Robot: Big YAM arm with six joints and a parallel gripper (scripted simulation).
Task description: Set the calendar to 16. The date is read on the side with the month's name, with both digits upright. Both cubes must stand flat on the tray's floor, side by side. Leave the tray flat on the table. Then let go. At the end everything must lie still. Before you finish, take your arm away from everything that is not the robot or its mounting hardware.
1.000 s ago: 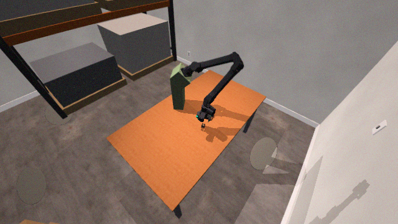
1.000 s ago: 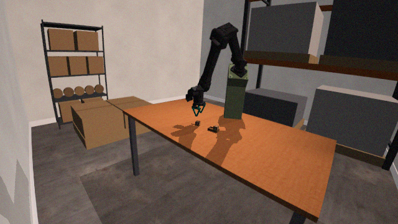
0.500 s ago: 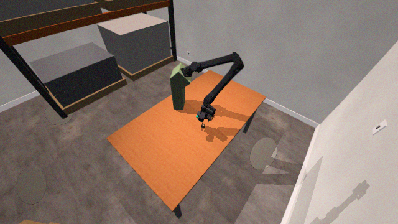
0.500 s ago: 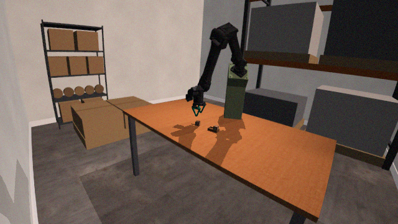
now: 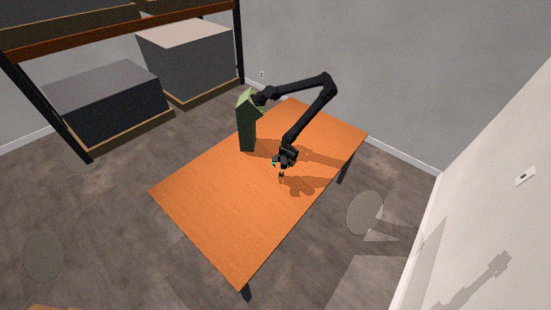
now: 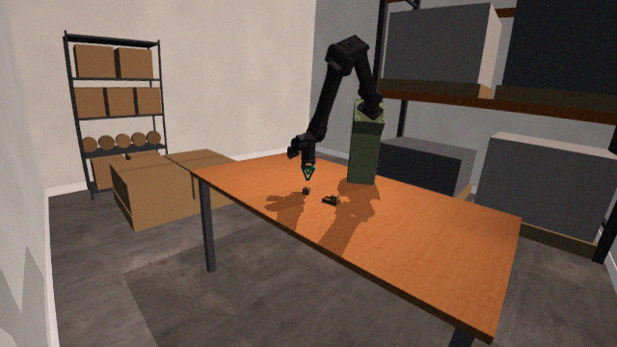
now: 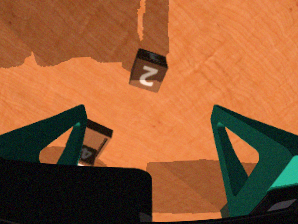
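The brown calendar cube is 80 mm below my hand. Also, from my hand: dark calendar tray (140 mm to the left, 90 mm below, 50 mm behind).
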